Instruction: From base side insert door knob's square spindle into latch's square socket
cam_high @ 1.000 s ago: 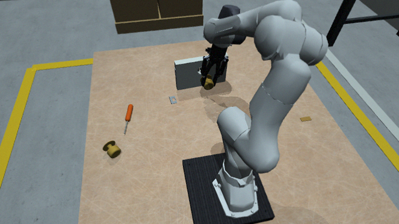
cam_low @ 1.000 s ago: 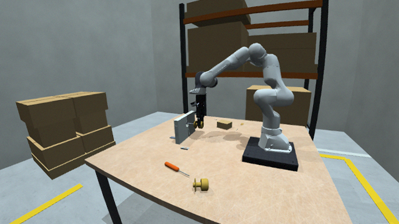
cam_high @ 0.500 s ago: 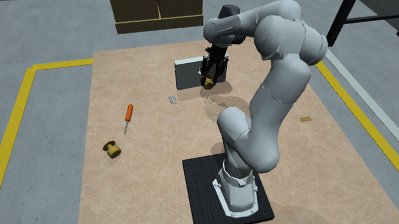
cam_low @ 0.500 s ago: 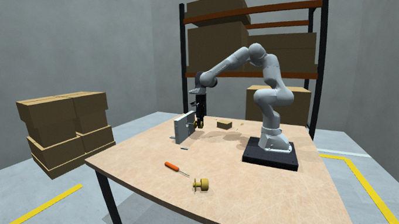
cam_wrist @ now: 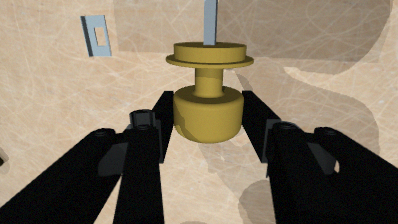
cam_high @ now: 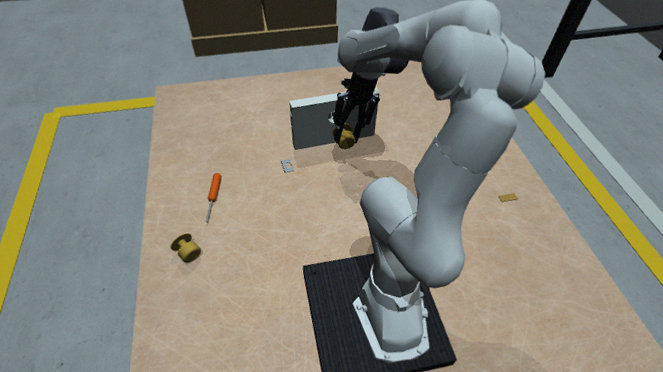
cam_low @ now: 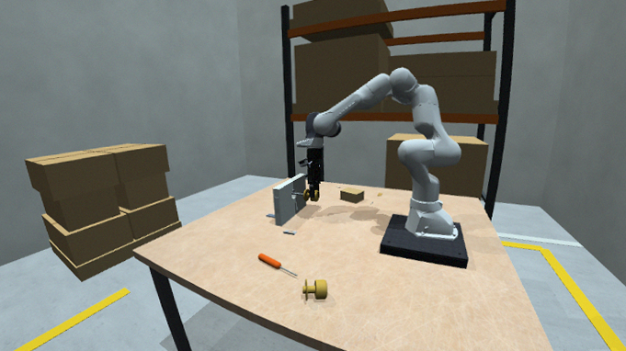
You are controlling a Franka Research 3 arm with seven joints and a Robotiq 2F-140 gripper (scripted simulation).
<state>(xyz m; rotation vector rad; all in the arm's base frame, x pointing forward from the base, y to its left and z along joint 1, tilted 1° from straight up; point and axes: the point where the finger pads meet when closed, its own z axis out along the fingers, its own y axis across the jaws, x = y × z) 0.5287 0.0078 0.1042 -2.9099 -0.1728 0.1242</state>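
The grey door panel lies 130 mm ahead of my hand, 20 mm to the left of it and 40 mm below it. Round my hand: tan block (90 mm behind, 330 mm to the right, 120 mm below); then brass knob (270 mm behind, 520 mm to the left, 120 mm below); then orange screwdriver (90 mm behind, 450 mm to the left, 130 mm below).
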